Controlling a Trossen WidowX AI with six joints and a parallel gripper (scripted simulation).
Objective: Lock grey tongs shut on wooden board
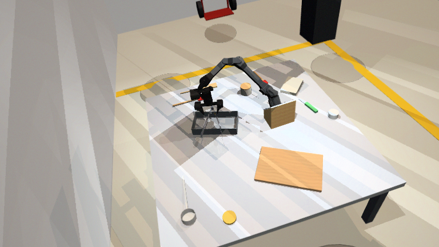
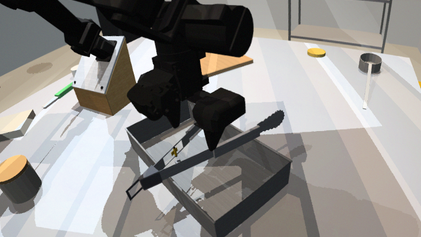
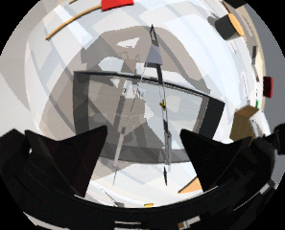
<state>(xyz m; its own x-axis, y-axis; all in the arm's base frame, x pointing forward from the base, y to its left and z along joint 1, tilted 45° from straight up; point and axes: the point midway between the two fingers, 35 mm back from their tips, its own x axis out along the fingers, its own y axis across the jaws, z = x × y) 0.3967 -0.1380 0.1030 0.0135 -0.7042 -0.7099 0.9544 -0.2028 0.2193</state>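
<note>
The roasting tin lies 2 cm behind my gripper tip, 3 cm to the left of it and 7 cm below it. Also, from my gripper tip: green-handled tool: 67 cm behind, 9 cm to the left, 9 cm below; cream block: 67 cm behind, 13 cm to the right, 8 cm below; wooden board: 31 cm behind, 53 cm to the left, 9 cm below.
</note>
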